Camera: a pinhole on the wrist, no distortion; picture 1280 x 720 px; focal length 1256.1 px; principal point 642.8 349.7 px. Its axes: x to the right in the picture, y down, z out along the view. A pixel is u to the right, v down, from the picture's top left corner.
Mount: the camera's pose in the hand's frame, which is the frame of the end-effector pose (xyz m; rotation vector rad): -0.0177 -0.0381 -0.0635 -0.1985 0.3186 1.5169
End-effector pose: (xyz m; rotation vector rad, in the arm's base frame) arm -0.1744 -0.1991 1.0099 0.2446 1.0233 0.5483
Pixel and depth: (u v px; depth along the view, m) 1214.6 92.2 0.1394
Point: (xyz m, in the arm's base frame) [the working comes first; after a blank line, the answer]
In the camera's frame: 0.0635 -0.0286 0.1394

-0.1468 -0.1287 1.0442
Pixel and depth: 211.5 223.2 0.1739
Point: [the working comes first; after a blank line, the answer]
In the camera's frame: -0.0597 -0.0175 0.1739

-0.0550 -0.2184 1.0438
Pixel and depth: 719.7 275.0 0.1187
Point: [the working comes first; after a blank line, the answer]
In the camera's frame: 0.0073 -0.0071 0.1187

-0.1378 -0.1912 1.0366
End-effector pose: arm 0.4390 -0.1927 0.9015 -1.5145 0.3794 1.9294
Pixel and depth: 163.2 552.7 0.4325
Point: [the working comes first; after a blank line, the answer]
In the camera's frame: -0.1651 0.0699 0.4325

0.1742 0.0644 1.0800
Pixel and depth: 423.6 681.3 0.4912
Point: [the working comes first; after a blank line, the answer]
In the camera's frame: -0.0857 0.1297 0.4912

0.0930 -0.0048 1.1240
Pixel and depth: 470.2 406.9 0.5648
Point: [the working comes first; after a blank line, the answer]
In the camera's frame: -0.0776 0.0257 0.5648

0.0175 0.0444 1.0336
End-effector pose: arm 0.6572 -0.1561 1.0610 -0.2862 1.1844 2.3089
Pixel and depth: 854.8 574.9 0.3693
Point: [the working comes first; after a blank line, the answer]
In the camera's frame: 0.0623 0.0662 0.3693

0.6366 -0.0274 1.3414
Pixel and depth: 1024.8 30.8 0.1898
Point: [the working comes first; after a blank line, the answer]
In the camera's frame: 0.0577 -0.0482 0.1898

0.5814 -0.1006 1.1493
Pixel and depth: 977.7 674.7 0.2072
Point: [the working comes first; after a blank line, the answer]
In the camera's frame: 0.0552 0.0536 0.2072

0.6621 -0.1206 1.2105
